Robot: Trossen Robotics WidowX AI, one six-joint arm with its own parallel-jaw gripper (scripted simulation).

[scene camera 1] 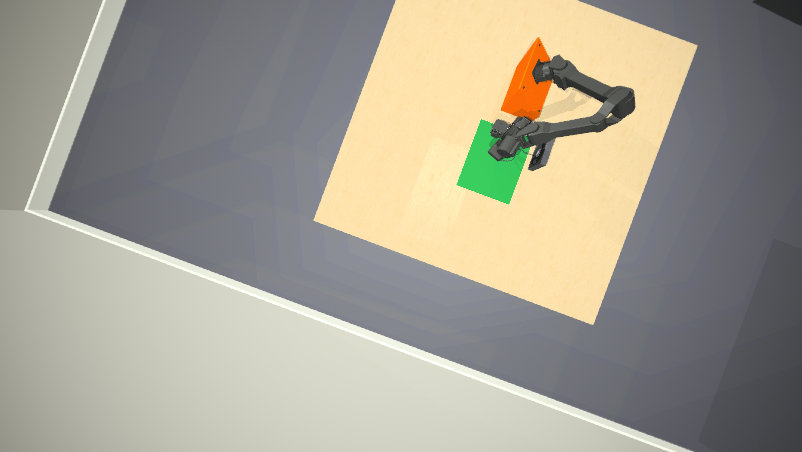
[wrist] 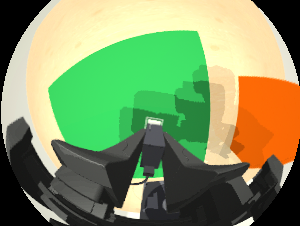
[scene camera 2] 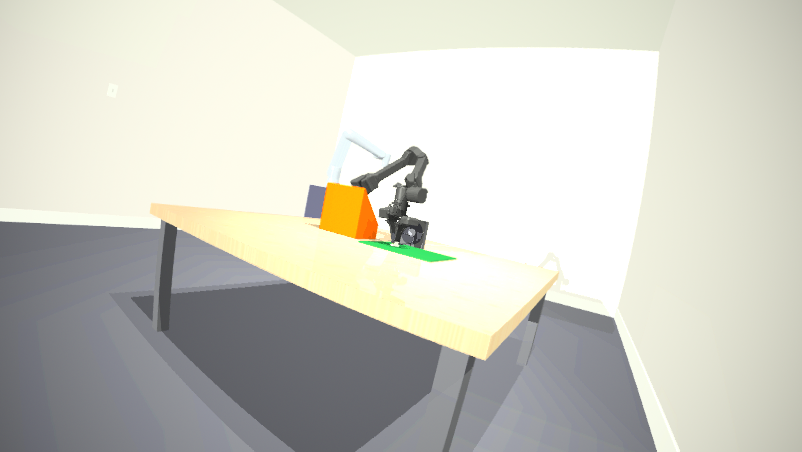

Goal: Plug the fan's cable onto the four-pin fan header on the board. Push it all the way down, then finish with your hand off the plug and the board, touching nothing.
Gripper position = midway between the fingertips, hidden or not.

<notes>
In view: the gripper [scene camera 2: 393, 240], a dark plug [wrist: 154, 143], a black fan [wrist: 153, 199] and a green board [scene camera 1: 481, 173].
The gripper shows as well in the wrist view [wrist: 153, 133]. The green board is seen too in the wrist view [wrist: 104, 98] and in scene camera 2 [scene camera 2: 406, 250].
</notes>
